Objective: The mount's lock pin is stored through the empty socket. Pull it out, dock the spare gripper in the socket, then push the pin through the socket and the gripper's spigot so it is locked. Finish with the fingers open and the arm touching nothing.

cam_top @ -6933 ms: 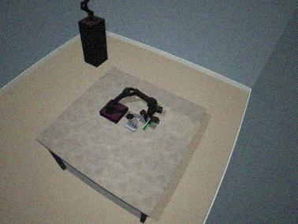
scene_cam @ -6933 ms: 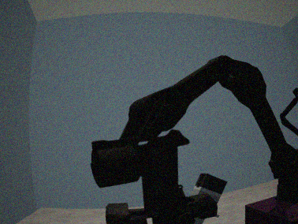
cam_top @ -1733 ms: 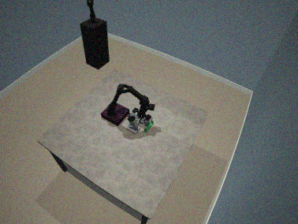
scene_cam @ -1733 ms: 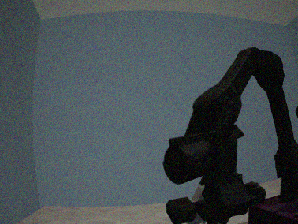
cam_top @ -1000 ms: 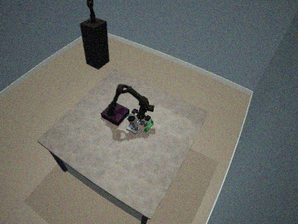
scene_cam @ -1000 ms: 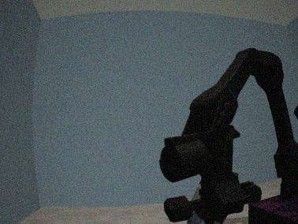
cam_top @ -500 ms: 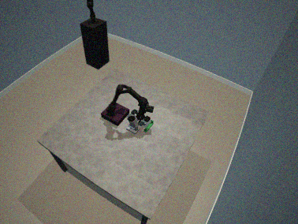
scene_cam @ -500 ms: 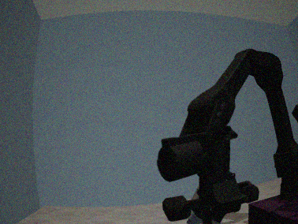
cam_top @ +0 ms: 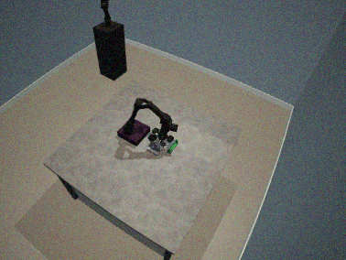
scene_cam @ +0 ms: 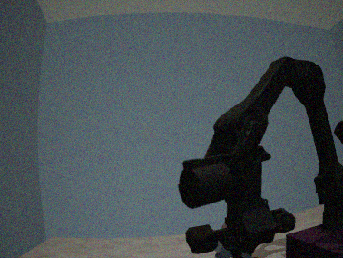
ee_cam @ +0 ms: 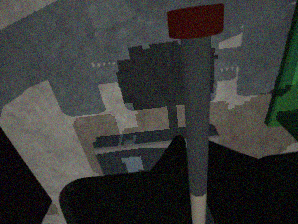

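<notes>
My gripper tip is 6 cm to the left of the grey socket block and 1 cm past it. From my gripper tip the other things lie so: green bar (10 cm ahead, 4 cm to the left, 2 cm below); then spare gripper (7 cm to the right, 7 cm above, 2 cm behind).
</notes>
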